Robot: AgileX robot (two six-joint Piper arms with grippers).
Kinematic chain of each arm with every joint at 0, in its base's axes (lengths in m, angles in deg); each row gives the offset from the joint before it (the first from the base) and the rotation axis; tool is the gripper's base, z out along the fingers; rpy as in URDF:
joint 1: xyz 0 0 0.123 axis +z
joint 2: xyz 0 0 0 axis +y
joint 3: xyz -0.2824 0 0.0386 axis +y
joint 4: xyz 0.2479 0 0.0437 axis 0.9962 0 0.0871
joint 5: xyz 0 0 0 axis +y
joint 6: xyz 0.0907 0 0.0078 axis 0.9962 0 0.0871
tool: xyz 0 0 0 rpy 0 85 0
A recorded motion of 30 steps. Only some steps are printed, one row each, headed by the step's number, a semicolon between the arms.
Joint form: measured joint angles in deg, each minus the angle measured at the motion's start. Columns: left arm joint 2, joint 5, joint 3, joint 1, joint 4, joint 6; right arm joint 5, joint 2, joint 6, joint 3, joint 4, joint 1.
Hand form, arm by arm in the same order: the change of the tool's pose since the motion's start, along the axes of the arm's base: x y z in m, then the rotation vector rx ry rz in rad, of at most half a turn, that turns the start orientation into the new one. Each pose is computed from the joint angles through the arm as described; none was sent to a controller.
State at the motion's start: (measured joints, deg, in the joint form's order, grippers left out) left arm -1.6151 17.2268 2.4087 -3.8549 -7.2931 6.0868; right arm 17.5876 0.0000 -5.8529 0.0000 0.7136 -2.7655
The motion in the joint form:
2: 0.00 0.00 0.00 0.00 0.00 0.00; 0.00 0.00 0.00 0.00 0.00 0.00
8: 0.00 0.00 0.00 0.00 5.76 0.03; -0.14 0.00 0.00 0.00 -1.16 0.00
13: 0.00 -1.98 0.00 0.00 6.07 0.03; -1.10 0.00 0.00 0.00 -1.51 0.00
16: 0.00 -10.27 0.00 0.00 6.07 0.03; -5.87 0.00 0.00 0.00 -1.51 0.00
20: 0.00 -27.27 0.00 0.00 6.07 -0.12; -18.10 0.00 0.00 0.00 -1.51 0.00
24: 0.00 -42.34 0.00 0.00 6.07 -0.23; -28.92 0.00 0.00 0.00 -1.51 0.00
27: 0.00 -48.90 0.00 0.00 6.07 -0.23; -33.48 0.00 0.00 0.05 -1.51 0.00
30: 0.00 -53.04 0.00 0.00 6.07 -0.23; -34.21 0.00 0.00 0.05 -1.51 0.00
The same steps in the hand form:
2: 0.0000 0.0000 0.0000 0.0000 0.0000 0.0000; 0.0000 0.0000 0.0000 0.0000 0.0000 0.0000
8: 0.0002 0.0027 -0.0002 0.1005 -0.0068 0.0073; 0.0000 -0.0006 0.0002 -0.0203 -0.0015 -0.0018
13: 0.0009 0.0029 0.0029 0.1034 -0.0415 0.0102; 0.0003 -0.0007 0.0017 -0.0272 -0.0179 -0.0023
16: 0.0025 0.0030 0.0159 0.0927 -0.1855 0.0210; 0.0015 -0.0007 0.0092 -0.0312 -0.1011 -0.0022
20: -0.0001 0.0038 0.0427 0.0668 -0.4804 0.0429; 0.0018 -0.0004 0.0286 -0.0413 -0.3143 -0.0020
24: -0.0089 0.0049 0.0649 0.0429 -0.7418 0.0616; -0.0014 0.0000 0.0454 -0.0501 -0.5029 -0.0019
27: -0.0145 0.0054 0.0737 0.0330 -0.8556 0.0697; -0.0036 0.0002 0.0520 -0.0537 -0.5816 -0.0018
30: -0.0185 0.0058 0.0788 0.0266 -0.9275 0.0748; -0.0041 0.0002 0.0531 -0.0542 -0.5943 -0.0018

